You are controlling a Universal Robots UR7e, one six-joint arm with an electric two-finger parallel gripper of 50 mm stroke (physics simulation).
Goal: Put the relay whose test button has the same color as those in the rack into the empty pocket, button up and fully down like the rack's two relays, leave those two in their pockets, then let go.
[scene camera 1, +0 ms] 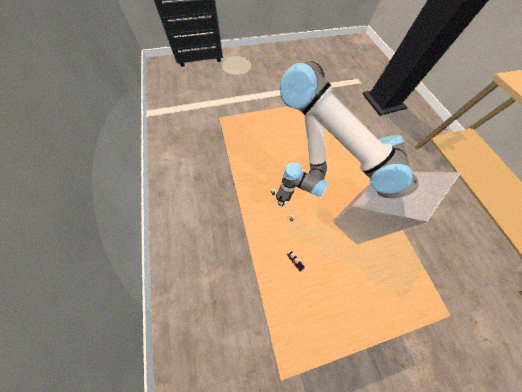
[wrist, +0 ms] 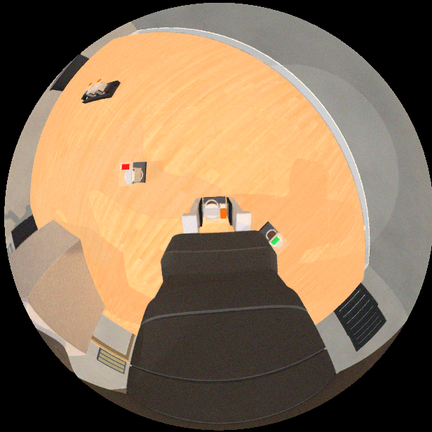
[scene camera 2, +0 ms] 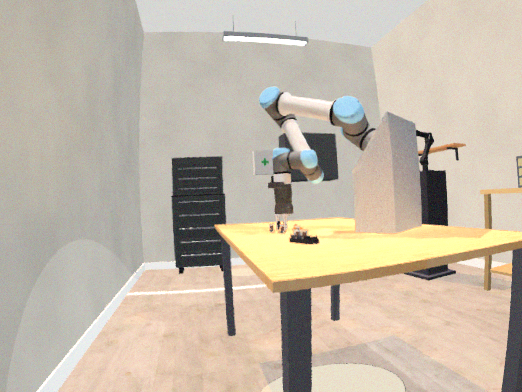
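Pixels of known places: gripper, fingertip midpoint: (scene camera 1: 281,203) (scene camera 2: 281,229); arm's base, link origin: (scene camera 2: 384,151).
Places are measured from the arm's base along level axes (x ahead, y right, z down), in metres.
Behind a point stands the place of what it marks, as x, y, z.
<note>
My gripper (scene camera 1: 281,203) {0.421, 0.191, 0.314} (scene camera 2: 282,229) {0.421, 0.191, 0.314} (wrist: 214,206) is shut on the relay with the orange test button (wrist: 212,210), which is upright with its button up, at table height. The fingers are on its two opposite sides. The black rack (scene camera 1: 300,268) {0.453, -0.175, 0.330} (scene camera 2: 304,240) {0.472, -0.158, 0.322} (wrist: 114,90) stands at the upper left in the wrist view. It holds two relays with orange buttons (wrist: 98,87) side by side; its pocket at the right end in that view is empty. Whether the held relay touches the table is too small to tell.
A relay with a red button (scene camera 1: 292,218) {0.400, 0.079, 0.288} (wrist: 134,173) stands on the table (scene camera 1: 350,280) {0.231, -0.313, 0.333} between gripper and rack. A relay with a green button (scene camera 1: 273,192) {0.443, 0.264, 0.295} (scene camera 2: 271,228) {0.445, 0.263, 0.314} (wrist: 272,236) stands close beside the gripper, on the side away from the rack.
</note>
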